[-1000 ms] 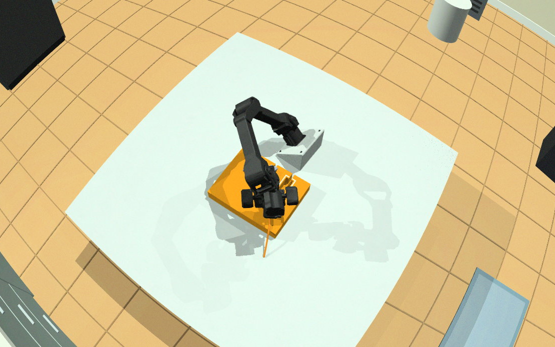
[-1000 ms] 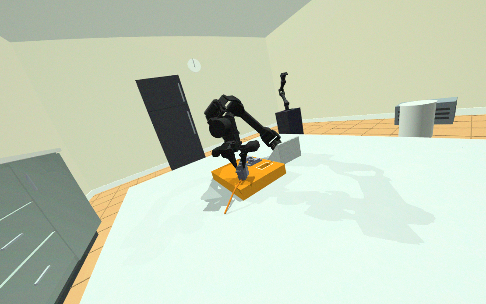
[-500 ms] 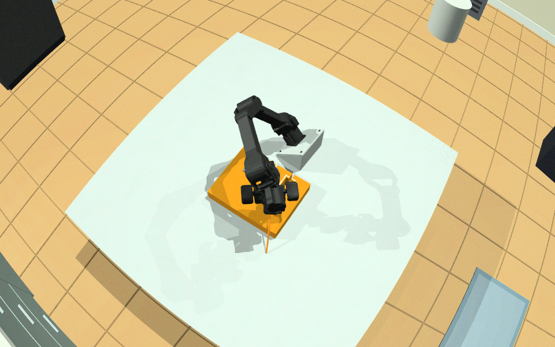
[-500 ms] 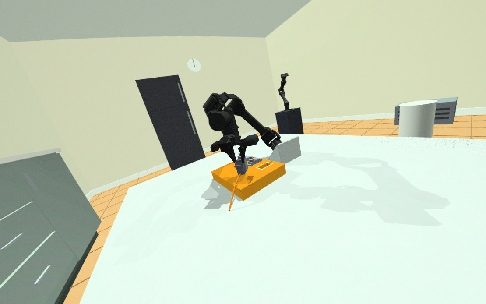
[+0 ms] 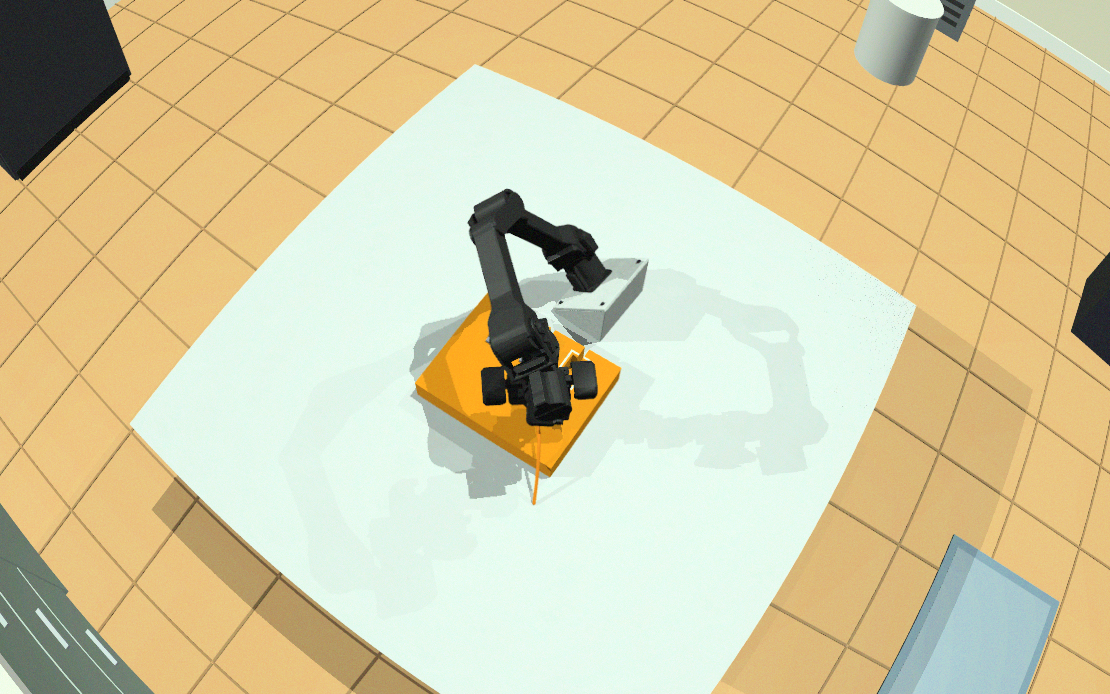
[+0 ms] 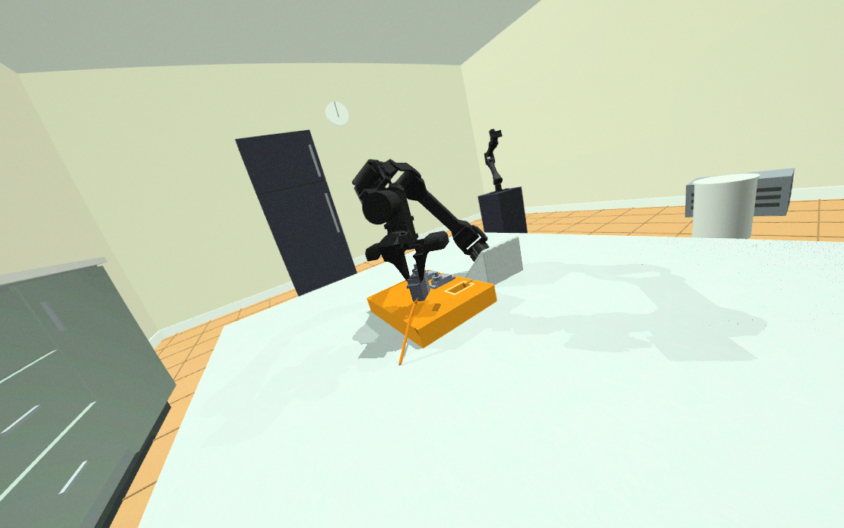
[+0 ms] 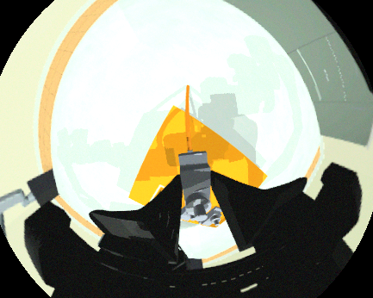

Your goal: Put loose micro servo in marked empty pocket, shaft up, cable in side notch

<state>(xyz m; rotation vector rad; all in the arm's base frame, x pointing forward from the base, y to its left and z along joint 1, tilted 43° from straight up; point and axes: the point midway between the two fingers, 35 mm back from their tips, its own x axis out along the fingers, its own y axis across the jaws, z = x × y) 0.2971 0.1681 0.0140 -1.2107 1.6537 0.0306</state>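
Right now my gripper tip is 1 cm past the orange deck, 8 cm to the left of it and 10 cm above it.
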